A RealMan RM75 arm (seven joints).
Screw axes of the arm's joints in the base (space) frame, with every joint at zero. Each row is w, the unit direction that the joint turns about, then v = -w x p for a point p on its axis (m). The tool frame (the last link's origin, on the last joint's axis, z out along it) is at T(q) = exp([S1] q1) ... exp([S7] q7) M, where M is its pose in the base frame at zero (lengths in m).
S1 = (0, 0, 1, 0, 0, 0)
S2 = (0, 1, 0, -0.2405, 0, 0)
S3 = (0, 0, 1, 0, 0, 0)
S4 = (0, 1, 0, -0.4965, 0, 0)
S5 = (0, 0, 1, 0, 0, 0)
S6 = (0, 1, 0, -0.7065, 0, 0)
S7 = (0, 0, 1, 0, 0, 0)
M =
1 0 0 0
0 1 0 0
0 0 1 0.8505
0 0 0 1
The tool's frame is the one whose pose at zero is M.
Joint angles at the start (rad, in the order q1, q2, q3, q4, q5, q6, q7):
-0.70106, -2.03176, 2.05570, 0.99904, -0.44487, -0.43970, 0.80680
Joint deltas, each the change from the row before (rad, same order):
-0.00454, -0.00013, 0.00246, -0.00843, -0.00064, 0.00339, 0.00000
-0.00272, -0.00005, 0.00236, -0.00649, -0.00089, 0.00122, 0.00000
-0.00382, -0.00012, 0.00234, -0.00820, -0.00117, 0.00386, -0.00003
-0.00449, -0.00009, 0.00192, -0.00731, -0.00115, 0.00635, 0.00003
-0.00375, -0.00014, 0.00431, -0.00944, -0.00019, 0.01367, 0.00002
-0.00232, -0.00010, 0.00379, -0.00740, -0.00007, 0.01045, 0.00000
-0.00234, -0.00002, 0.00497, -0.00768, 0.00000, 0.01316, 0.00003
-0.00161, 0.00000, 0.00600, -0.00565, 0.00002, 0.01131, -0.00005
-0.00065, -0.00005, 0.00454, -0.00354, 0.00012, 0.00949, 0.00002
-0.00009, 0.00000, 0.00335, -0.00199, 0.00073, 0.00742, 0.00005
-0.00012, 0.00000, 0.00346, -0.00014, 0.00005, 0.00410, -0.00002
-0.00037, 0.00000, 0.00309, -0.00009, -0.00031, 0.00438, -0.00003
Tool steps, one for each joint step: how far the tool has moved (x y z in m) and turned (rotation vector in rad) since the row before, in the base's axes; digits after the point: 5 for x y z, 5 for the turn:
-0.00062, 0.00058, -0.00060, -0.00049, 0.00383, -0.00079
-0.00099, 0.00017, -0.00057, -0.00131, 0.00385, 0.00110
-0.00077, 0.00051, -0.00055, -0.00026, 0.00294, -0.00019
0.00013, 0.00082, -0.00037, 0.00108, 0.00066, -0.00307
-0.00002, 0.00081, -0.00063, 0.00269, -0.00057, -0.00711
-0.00032, 0.00046, -0.00055, 0.00175, 0.00003, -0.00502
-0.00010, 0.00044, -0.00066, 0.00211, -0.00068, -0.00722
0.00003, 0.00001, -0.00086, 0.00064, -0.00017, -0.00730
0.00017, -0.00006, -0.00063, 0.00079, -0.00111, -0.00626
0.00022, -0.00007, -0.00041, 0.00086, -0.00095, -0.00542
0.00045, -0.00034, -0.00053, -0.00072, -0.00048, -0.00427
0.00062, -0.00025, -0.00047, -0.00044, -0.00119, -0.00435

